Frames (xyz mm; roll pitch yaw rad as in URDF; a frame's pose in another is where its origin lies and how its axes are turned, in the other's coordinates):
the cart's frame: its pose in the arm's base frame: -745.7 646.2 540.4 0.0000 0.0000 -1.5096
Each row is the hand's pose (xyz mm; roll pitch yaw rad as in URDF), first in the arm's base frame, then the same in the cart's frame.
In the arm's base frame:
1: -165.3 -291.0 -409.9 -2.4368 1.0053 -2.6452
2: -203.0 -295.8 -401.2 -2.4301 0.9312 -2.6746
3: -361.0 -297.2 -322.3 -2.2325 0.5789 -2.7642
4: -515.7 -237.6 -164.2 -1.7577 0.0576 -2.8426
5: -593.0 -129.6 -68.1 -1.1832 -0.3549 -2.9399
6: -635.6 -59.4 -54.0 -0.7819 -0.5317 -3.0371
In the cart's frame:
1: 970.9 522.0 -950.3 -2.4368 1.0053 -1.1356
2: 973.4 484.1 -941.6 -2.4301 0.9312 -1.1650
3: 965.2 326.3 -862.7 -2.2325 0.5789 -1.2546
4: 896.2 175.5 -704.6 -1.7577 0.0576 -1.3330
5: 783.7 105.0 -608.5 -1.1832 -0.3549 -1.4303
6: 711.0 66.7 -594.4 -0.7819 -0.5317 -1.5275

